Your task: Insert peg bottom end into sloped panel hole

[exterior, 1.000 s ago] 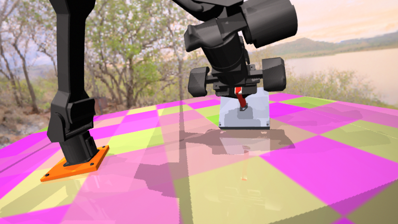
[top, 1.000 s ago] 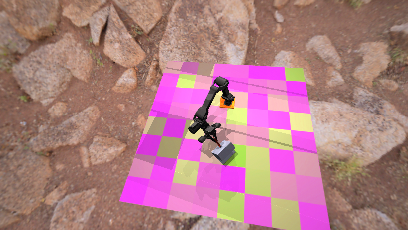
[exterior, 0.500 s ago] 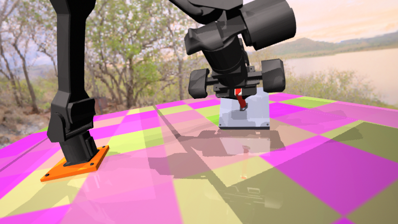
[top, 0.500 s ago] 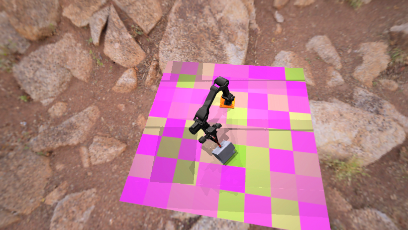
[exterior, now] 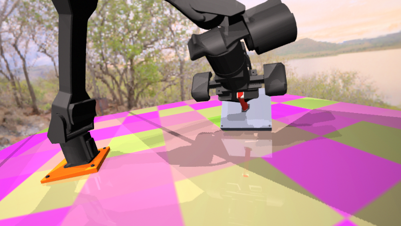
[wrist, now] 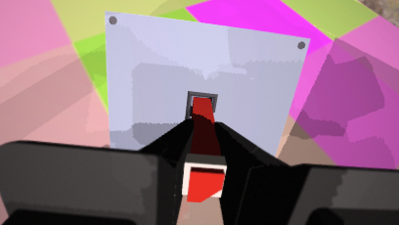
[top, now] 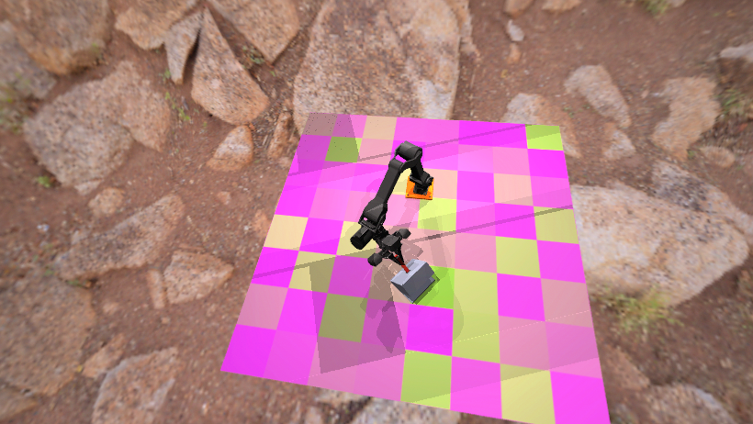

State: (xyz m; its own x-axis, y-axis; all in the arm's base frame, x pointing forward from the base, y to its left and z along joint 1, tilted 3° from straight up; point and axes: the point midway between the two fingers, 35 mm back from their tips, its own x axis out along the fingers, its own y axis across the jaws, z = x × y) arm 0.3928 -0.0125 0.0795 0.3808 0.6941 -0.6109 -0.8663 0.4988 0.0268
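The grey sloped panel is 30 mm ahead of my gripper tip, 40 mm to the left of it and 40 mm below it. The rest, counted from my gripper tip: red peg: 10 mm behind, 10 mm to the right, 10 mm above.
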